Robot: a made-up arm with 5 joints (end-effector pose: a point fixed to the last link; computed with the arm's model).
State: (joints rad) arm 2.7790 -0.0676 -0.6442 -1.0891 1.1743
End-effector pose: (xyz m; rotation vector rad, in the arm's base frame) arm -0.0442 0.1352 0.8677 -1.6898 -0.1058 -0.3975
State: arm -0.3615 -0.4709 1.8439 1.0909 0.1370
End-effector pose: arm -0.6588 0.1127 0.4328 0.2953 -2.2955 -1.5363
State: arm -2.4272 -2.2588 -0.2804 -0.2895 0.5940
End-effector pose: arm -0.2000 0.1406 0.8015 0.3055 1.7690 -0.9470
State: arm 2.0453 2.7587 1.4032 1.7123 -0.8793
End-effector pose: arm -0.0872 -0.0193 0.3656 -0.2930 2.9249 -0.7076
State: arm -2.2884 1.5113 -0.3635 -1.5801 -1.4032
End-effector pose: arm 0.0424 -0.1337 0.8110 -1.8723 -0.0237 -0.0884
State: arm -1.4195 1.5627 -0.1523 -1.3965 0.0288
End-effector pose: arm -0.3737 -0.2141 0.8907 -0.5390 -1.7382 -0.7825
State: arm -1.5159 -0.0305 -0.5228 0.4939 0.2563
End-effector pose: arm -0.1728 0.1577 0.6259 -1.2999 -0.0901 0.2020
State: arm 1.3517 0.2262 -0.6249 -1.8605 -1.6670
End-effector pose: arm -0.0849 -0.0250 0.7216 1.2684 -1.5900 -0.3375
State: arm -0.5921 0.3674 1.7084 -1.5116 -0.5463
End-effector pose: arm -0.3335 -0.1145 0.5912 1.1529 -2.0122 0.5971
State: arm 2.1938 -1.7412 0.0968 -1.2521 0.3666
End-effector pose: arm -0.0711 0.3298 0.7153 1.9000 -1.1143 2.0982
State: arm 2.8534 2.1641 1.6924 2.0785 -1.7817
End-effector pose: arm -0.0077 0.1162 0.6325 1.1964 2.2994 0.6544
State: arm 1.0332 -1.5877 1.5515 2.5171 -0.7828
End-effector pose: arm -0.4909 0.1790 0.3838 -0.1377 -1.1873 -1.6769
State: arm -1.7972 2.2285 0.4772 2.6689 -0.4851
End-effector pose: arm 0.0180 -0.1967 0.9810 0.7720 -0.4987 0.4925
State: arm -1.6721 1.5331 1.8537 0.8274 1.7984
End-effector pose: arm -0.4436 -0.3002 0.8656 1.0296 -1.8111 2.0134
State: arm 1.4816 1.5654 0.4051 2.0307 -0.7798
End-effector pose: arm -0.1584 -0.2394 0.4601 -0.4093 1.7275 -1.3182
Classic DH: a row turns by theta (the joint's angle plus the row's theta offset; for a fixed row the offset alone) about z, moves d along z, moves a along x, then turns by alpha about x. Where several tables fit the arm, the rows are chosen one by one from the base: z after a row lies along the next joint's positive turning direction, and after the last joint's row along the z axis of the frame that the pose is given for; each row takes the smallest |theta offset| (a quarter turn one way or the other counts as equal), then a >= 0, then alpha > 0; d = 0 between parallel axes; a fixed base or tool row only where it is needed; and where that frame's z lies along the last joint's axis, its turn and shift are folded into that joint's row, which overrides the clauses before.
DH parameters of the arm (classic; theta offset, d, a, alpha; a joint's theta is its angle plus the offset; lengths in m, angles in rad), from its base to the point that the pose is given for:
base (fixed): 0.4983 0.6058 -0.182 1.6709
joint 1: 0 -0.1929 -0.1917 1.4707
joint 2: 0.4983 0.165 0.18 -1.5708
joint 3: -0.8851 -0.1845 -0.038 2.0733
joint 4: -0.2332 0.039 -0.0315 -2.4057
joint 5: -1.3258 0.3427 -0.0776 2.4327
tool (fixed): 2.0667 0.25 0 0

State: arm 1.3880 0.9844 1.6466 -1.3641 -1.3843
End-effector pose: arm -0.1826 0.1053 0.4819 0.4060 2.2029 1.4205
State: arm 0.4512 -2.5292 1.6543 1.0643 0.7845
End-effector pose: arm -0.3435 -0.0928 0.1508 2.7186 -0.6120 -0.5492
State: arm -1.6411 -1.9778 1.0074 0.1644 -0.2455
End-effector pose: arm -0.2850 -0.0370 0.8934 0.7474 0.3443 -0.5063
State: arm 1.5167 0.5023 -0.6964 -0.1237 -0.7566
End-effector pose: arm -0.1608 -0.1309 0.6358 0.7379 -0.7719 -1.4005
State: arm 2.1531 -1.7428 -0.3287 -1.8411 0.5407
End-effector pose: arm 0.0186 0.4529 0.6894 2.0042 -0.3954 1.6049
